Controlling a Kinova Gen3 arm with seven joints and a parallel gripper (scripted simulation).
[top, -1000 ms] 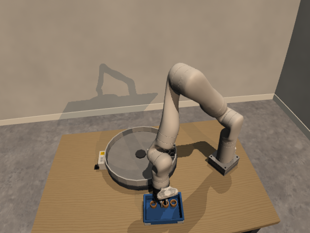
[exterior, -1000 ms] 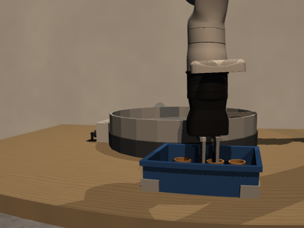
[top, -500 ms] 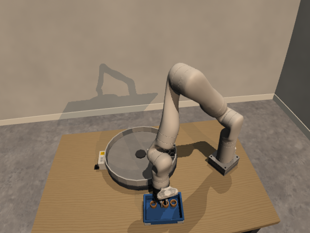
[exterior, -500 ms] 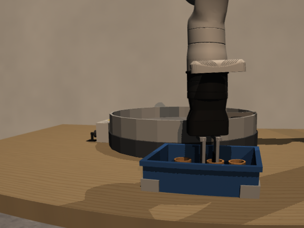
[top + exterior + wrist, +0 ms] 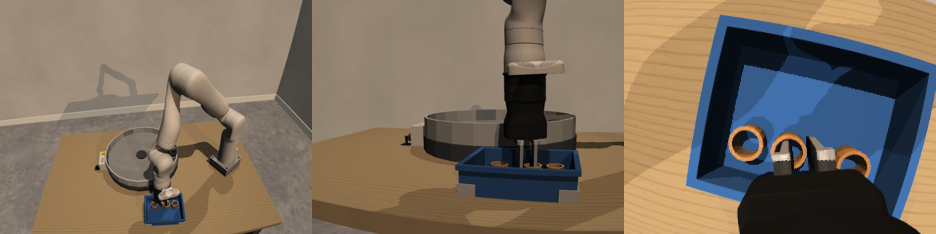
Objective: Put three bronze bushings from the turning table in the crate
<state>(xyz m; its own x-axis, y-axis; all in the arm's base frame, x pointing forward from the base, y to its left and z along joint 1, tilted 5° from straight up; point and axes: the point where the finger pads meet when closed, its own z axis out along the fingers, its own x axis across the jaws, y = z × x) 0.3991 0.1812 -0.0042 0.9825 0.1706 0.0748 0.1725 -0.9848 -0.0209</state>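
Now: the blue crate 10 mm ahead of my hand and 20 mm to the left of it. The rest, counted from my hand: round grey turning table 70 mm ahead, 330 mm to the right, 20 mm above.
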